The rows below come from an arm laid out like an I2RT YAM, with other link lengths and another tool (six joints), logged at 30 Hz.
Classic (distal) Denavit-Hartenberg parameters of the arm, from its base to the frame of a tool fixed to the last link. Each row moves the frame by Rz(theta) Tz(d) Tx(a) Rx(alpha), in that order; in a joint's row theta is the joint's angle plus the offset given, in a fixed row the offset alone. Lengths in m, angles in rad.
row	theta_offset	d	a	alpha
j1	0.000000	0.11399	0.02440	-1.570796
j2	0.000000	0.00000	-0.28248	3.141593
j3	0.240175	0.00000	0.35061	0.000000
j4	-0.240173	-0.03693	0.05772	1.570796
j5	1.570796	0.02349	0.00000	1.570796
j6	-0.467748	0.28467	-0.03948	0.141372
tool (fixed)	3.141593	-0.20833	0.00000	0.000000
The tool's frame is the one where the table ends.
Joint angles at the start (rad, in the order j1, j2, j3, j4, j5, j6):
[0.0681, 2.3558, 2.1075, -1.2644, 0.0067, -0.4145]
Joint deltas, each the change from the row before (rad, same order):
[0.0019, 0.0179, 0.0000, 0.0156, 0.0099, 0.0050]
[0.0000, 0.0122, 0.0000, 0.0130, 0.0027, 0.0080]
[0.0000, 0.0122, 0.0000, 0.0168, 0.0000, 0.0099]
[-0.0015, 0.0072, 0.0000, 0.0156, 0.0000, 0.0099]
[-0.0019, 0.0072, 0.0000, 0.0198, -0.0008, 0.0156]
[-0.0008, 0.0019, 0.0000, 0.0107, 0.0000, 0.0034]
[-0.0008, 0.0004, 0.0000, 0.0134, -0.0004, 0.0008]
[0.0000, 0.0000, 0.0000, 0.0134, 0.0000, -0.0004]
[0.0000, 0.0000, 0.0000, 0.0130, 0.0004, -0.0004]
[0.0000, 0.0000, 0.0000, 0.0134, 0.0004, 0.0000]
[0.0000, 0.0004, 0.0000, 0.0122, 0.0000, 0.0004]
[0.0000, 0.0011, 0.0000, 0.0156, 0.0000, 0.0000]
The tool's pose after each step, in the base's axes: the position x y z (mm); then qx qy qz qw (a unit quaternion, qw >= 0). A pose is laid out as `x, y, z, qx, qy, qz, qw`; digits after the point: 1 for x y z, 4 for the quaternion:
509.3, 74.1, 161.1, 0.3040, 0.9488, 0.0699, 0.0506
511.6, 74.4, 154.2, 0.3078, 0.9476, 0.0688, 0.0517
514.4, 75.1, 147.1, 0.3123, 0.9459, 0.0697, 0.0542
516.9, 75.0, 142.6, 0.3174, 0.9438, 0.0713, 0.0584
520.1, 75.1, 137.8, 0.3253, 0.9405, 0.0742, 0.0646
521.7, 74.9, 136.2, 0.3269, 0.9395, 0.0759, 0.0687
523.7, 74.7, 135.2, 0.3272, 0.9387, 0.0786, 0.0746
525.6, 74.8, 134.4, 0.3265, 0.9382, 0.0812, 0.0808
527.5, 74.9, 133.7, 0.3258, 0.9377, 0.0835, 0.0868
529.4, 75.0, 133.0, 0.3253, 0.9371, 0.0859, 0.0930
531.2, 75.1, 132.2, 0.3250, 0.9364, 0.0882, 0.0984
533.5, 75.2, 130.8, 0.3244, 0.9357, 0.0910, 0.1050

